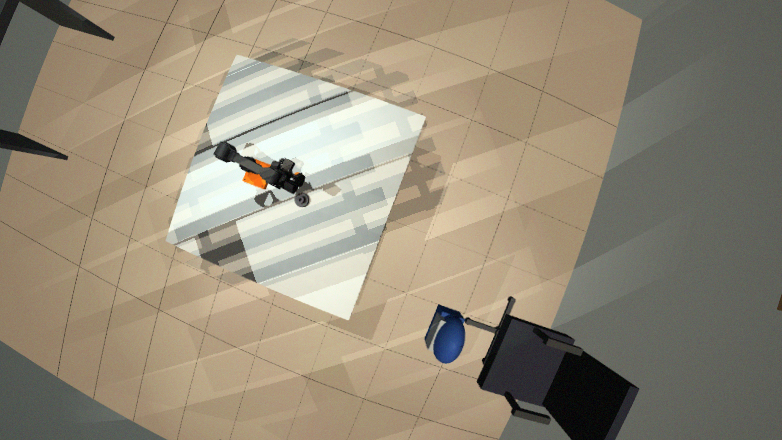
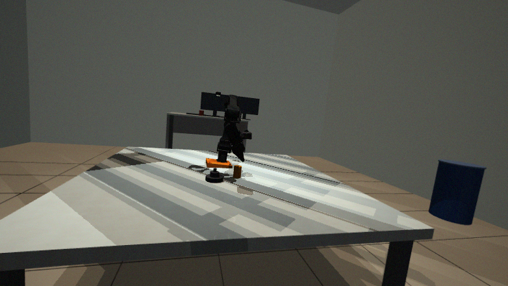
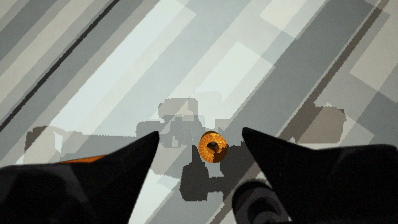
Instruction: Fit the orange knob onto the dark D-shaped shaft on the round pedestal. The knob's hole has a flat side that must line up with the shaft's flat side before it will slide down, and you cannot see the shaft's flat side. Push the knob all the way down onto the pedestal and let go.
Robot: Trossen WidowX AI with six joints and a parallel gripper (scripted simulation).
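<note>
Now: the orange knob 10 mm ahead of my gripper tip, 30 mm to the right of it and 70 mm below it. The rest, counted from my gripper tip: round dark pedestal (70 mm ahead, 150 mm to the right, 70 mm below).
</note>
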